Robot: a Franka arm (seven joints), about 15 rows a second.
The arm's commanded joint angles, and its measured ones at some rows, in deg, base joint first. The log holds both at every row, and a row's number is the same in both.
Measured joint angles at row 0:
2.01 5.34 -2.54 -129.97 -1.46 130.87 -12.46
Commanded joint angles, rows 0 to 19:
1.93 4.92 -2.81 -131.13 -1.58 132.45 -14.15
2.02 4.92 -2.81 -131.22 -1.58 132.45 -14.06
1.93 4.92 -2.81 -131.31 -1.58 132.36 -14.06
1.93 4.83 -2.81 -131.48 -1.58 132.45 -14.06
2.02 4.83 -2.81 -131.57 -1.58 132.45 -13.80
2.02 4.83 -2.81 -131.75 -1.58 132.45 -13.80
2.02 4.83 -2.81 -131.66 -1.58 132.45 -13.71
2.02 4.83 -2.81 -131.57 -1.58 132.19 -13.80
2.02 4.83 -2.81 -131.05 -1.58 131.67 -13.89
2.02 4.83 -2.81 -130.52 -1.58 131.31 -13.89
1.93 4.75 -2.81 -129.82 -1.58 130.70 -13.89
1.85 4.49 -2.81 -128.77 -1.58 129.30 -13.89
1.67 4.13 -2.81 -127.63 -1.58 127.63 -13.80
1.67 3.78 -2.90 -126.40 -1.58 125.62 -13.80
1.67 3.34 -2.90 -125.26 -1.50 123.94 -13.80
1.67 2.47 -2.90 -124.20 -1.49 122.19 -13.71
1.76 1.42 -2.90 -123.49 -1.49 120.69 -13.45
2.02 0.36 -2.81 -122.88 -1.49 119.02 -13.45
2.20 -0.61 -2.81 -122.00 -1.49 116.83 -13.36
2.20 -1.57 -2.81 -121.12 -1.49 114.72 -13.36
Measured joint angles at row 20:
1.96 1.22 -2.90 -122.39 -1.46 119.32 -13.29
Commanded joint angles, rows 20 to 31:
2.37 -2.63 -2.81 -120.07 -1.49 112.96 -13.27
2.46 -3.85 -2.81 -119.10 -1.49 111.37 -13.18
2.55 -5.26 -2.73 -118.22 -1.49 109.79 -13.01
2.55 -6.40 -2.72 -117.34 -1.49 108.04 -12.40
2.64 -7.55 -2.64 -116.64 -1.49 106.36 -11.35
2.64 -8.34 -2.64 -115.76 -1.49 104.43 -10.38
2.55 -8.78 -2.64 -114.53 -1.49 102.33 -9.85
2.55 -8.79 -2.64 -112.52 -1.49 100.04 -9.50
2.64 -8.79 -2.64 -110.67 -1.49 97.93 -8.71
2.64 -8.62 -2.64 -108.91 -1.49 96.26 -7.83
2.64 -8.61 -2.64 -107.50 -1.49 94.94 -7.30
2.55 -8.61 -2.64 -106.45 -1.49 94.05 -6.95
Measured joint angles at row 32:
2.03 -9.29 -2.55 -110.01 -1.46 97.58 -9.10
